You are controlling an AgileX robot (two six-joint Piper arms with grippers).
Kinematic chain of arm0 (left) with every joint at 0, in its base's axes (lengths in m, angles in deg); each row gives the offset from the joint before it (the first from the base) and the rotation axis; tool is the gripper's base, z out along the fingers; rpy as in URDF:
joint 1: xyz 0 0 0.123 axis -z
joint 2: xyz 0 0 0 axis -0.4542 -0.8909 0
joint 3: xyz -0.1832 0.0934 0.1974 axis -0.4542 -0.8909 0
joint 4: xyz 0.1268 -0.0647 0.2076 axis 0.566 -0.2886 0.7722
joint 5: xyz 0 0 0 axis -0.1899 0.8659 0.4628
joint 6: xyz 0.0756 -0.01 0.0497 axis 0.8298 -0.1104 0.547
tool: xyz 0 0 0 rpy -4.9 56.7 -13.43
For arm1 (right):
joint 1: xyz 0 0 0.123 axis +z
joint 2: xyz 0 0 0 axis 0.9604 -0.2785 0
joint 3: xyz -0.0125 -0.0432 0.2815 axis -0.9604 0.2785 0
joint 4: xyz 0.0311 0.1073 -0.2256 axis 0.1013 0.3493 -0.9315
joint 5: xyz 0 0 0 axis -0.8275 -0.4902 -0.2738
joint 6: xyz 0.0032 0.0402 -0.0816 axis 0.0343 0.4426 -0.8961
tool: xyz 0 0 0 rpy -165.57 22.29 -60.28
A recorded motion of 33 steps. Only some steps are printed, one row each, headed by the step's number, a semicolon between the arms.
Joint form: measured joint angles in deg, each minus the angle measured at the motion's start. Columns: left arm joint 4, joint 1, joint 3, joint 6, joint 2, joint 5; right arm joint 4, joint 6, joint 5, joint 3, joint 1, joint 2.
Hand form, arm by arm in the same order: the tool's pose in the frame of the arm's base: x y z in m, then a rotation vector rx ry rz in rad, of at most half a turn. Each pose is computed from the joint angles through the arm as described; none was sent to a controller.
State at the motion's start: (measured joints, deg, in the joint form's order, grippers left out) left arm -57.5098 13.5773 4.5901 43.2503 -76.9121 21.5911; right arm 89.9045 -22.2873 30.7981 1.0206 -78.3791 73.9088
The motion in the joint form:
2: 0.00 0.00 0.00 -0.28 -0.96 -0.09; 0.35 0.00 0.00 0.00 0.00 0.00
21: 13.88 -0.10 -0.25 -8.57 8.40 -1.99; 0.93 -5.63 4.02 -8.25 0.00 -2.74
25: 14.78 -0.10 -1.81 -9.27 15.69 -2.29; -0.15 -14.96 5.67 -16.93 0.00 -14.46
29: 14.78 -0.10 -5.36 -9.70 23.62 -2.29; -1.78 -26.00 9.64 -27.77 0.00 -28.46
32: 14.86 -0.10 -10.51 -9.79 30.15 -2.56; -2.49 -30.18 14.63 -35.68 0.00 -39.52
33: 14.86 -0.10 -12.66 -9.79 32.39 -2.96; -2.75 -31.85 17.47 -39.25 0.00 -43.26
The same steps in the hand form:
2: 0.3157 -0.2861 0.2063 0.9626 2.6039 -0.3790; 0.0523 0.0204 0.1766 0.2521 1.8177 0.4784
21: 0.3127 -0.2627 0.2738 0.8762 2.4026 -0.2281; 0.0492 0.0247 0.2176 0.1096 1.7839 0.4440
25: 0.2950 -0.2463 0.3163 0.8330 2.3064 -0.2567; 0.0659 0.0243 0.2538 -0.0492 1.8555 0.3299
29: 0.2696 -0.2247 0.3478 0.7970 2.2404 -0.2885; 0.0971 0.0243 0.2916 -0.2754 1.9429 0.2197
32: 0.2462 -0.2046 0.3579 0.7860 2.2142 -0.2984; 0.1283 0.0253 0.3096 -0.3986 2.0432 0.2292
33: 0.2381 -0.1978 0.3588 0.7835 2.2063 -0.3017; 0.1394 0.0264 0.3181 -0.4596 2.0718 0.2396

